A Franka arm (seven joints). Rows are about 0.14 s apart.
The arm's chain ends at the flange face. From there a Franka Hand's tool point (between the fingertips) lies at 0.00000 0.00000 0.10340 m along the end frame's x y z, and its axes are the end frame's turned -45 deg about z.
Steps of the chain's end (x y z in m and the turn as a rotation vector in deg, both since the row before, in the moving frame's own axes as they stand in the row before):
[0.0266 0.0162 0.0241 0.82 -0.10 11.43]
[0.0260 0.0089 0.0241 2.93 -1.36 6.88]
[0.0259 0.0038 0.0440 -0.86 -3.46 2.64]
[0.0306 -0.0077 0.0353 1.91 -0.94 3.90]
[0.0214 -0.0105 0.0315 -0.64 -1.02 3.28]
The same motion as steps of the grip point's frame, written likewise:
[0.0084 0.0292 0.0241 0.65 0.51 11.43]
[0.0144 0.0193 0.0239 3.03 1.11 6.88]
[0.0102 0.0176 0.0438 1.84 -3.05 2.64]
[0.0284 0.0126 0.0352 2.02 0.69 3.90]
[0.0205 0.0072 0.0315 0.27 -1.17 3.28]

